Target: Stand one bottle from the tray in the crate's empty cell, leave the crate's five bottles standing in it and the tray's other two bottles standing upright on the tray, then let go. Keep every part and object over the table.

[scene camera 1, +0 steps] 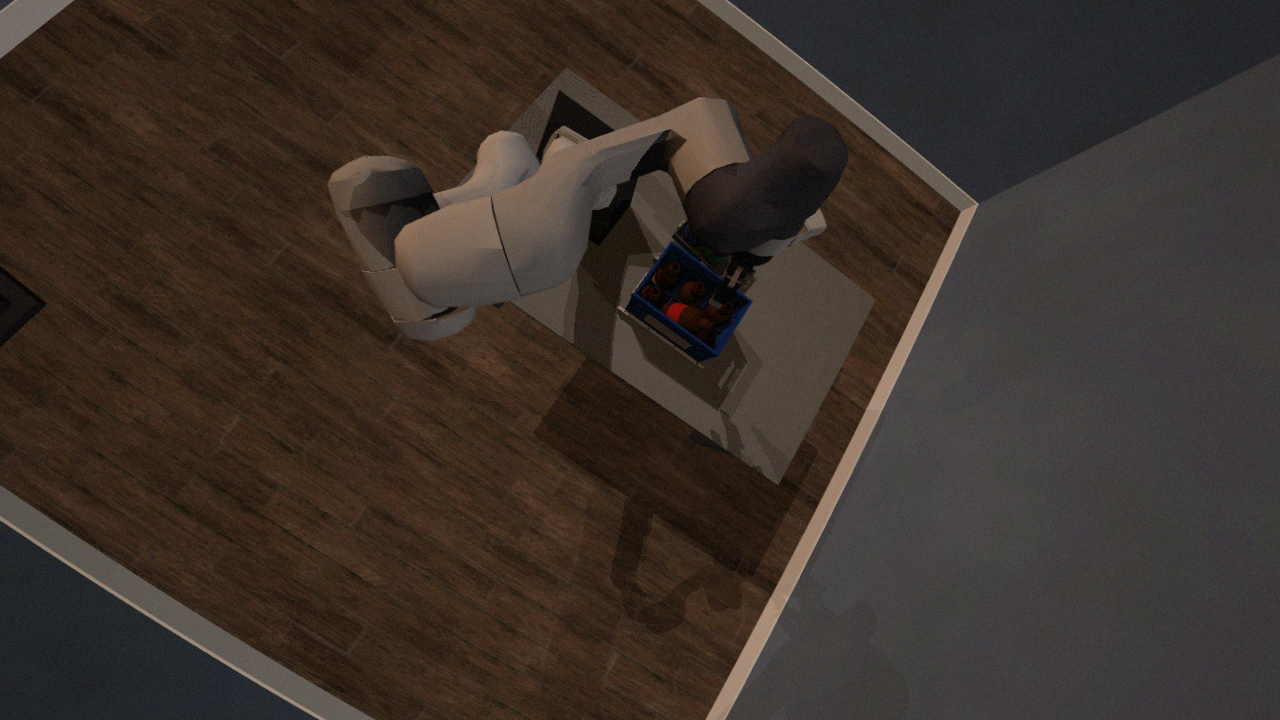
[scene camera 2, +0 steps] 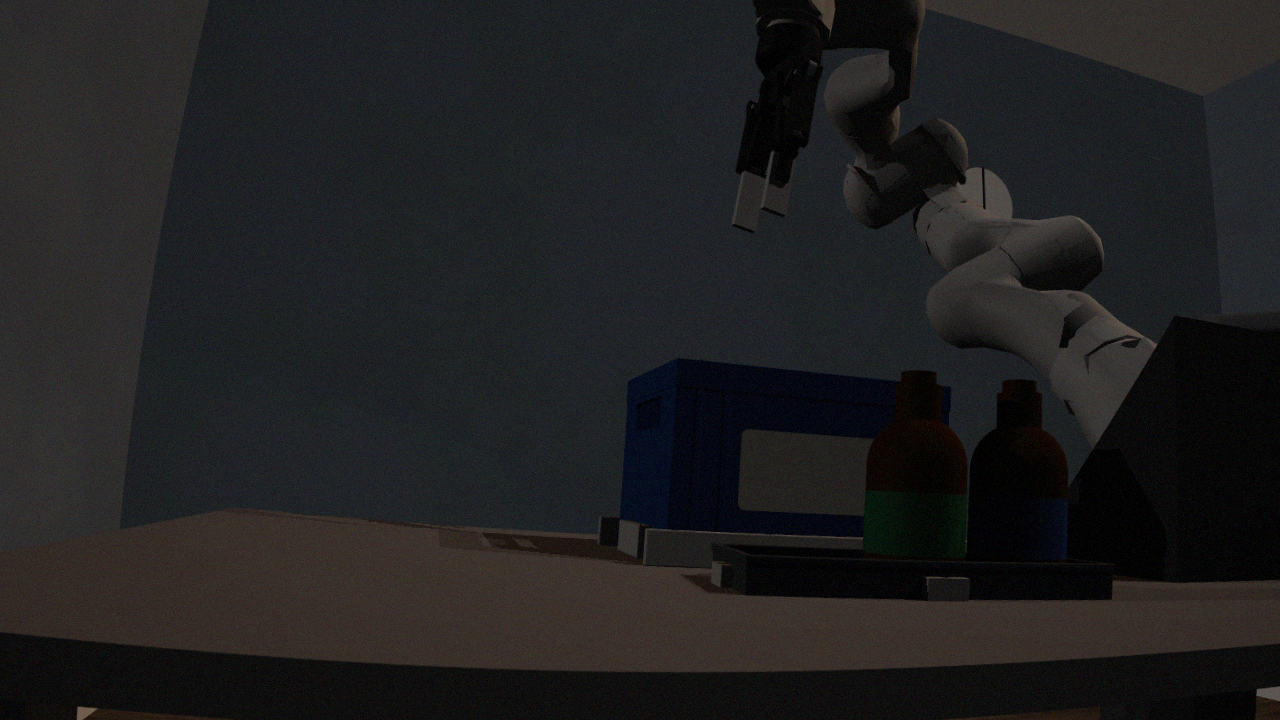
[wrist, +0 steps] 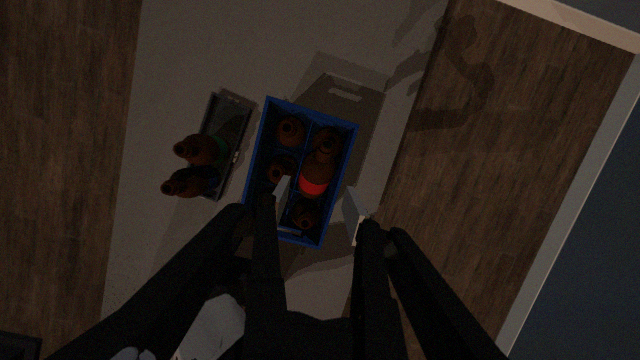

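Note:
The blue crate (scene camera 1: 733,328) (scene camera 2: 707,447) (wrist: 312,111) stands on the table. The red-banded bottle (scene camera 1: 684,315) (wrist: 320,170) is tilted in its middle cell; its neck leans towards a bottle (wrist: 326,143) in the corner cell. Other brown bottles (wrist: 290,130) (scene camera 1: 668,271) stand in the crate; one cell is hidden by a finger in the wrist view. The green-banded bottle (scene camera 2: 914,519) (wrist: 200,149) and the blue-banded bottle (scene camera 2: 1018,519) (wrist: 185,184) stand upright on the dark tray (scene camera 2: 832,582) (wrist: 230,117). My gripper (scene camera 2: 760,217) (wrist: 316,192) is partly open and empty, high above the crate.
The tray lies beside the crate's long side. The table (scene camera 2: 358,608) (wrist: 180,65) extends past the crate and tray. A dark block (scene camera 2: 1199,465) stands at the right in scene camera 2. The arm (scene camera 1: 537,223) reaches over the table and hides part of it.

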